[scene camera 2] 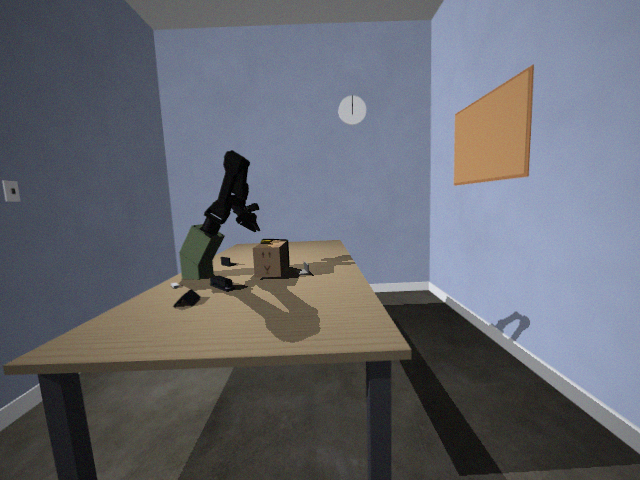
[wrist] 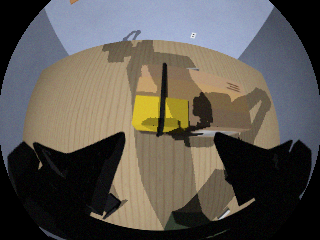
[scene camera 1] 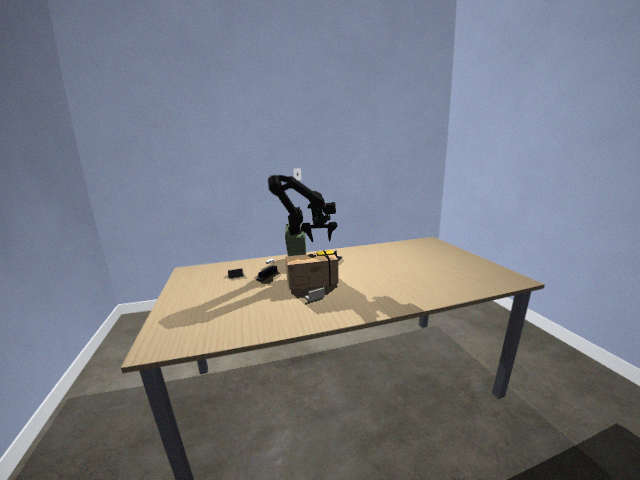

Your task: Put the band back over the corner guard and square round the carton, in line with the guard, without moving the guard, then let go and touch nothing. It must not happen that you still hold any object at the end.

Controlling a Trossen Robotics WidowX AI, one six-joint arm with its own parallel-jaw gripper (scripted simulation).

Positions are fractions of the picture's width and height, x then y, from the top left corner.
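Observation:
From the wrist you get my gripper (wrist: 0.54, 0.57) together with a brown carton (wrist: 0.67, 0.44). Scene camera 1 has the brown carton (scene camera 1: 0.49, 0.56), and scene camera 2 shows me the same brown carton (scene camera 2: 0.42, 0.54).

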